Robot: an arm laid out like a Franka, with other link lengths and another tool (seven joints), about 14 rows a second.
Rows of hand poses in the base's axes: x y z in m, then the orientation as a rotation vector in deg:
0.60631 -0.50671 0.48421 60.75 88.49 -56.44
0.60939 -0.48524 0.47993 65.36 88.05 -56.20
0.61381 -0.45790 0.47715 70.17 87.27 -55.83
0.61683 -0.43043 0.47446 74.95 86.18 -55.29
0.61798 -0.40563 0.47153 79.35 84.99 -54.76
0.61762 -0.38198 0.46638 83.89 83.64 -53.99
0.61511 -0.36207 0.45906 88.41 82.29 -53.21
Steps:
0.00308 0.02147 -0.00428 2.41 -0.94 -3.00
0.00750 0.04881 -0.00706 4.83 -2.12 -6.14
0.01052 0.07628 -0.00975 7.17 -3.50 -9.25
0.01167 0.10108 -0.01268 9.27 -4.84 -12.15
0.01131 0.12473 -0.01783 11.50 -6.33 -15.08
0.00880 0.14464 -0.02515 13.76 -7.72 -18.01

